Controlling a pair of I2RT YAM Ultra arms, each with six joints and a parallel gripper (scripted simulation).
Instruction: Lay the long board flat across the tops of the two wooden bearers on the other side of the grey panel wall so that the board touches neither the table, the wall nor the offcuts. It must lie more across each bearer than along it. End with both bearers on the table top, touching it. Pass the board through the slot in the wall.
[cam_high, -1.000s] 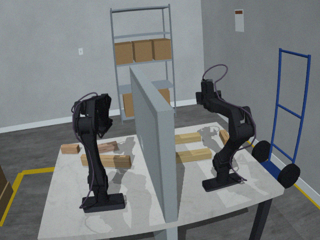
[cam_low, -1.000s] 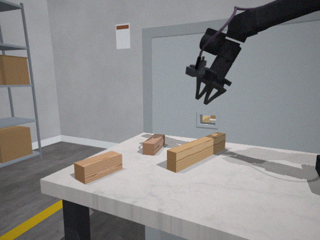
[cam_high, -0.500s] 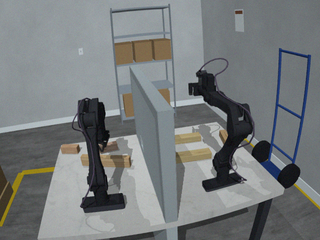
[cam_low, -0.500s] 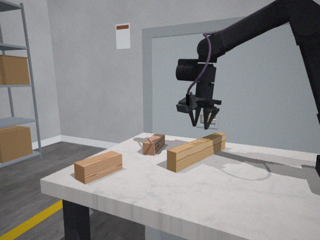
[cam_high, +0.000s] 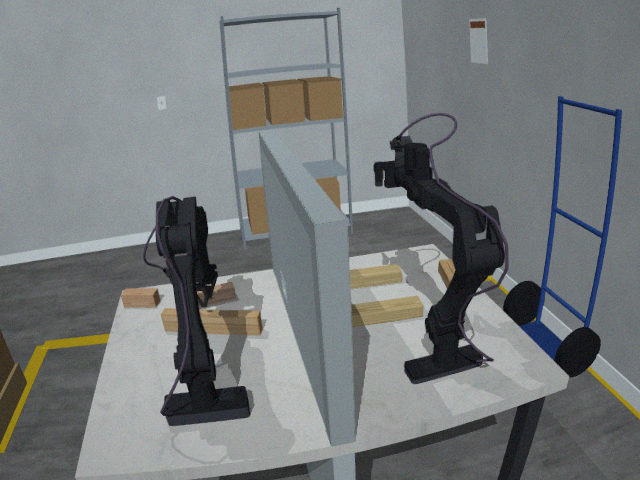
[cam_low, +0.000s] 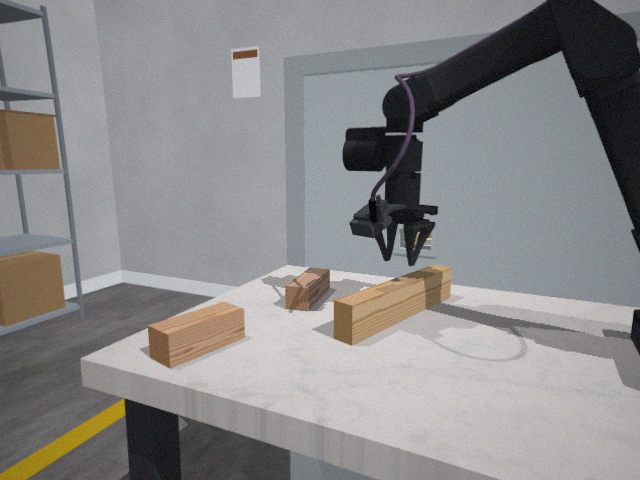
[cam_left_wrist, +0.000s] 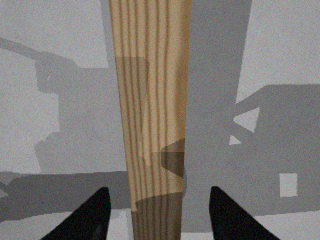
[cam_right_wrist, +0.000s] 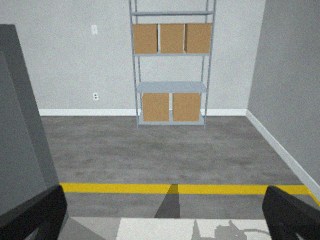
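The long board lies 7 cm below my left hand.
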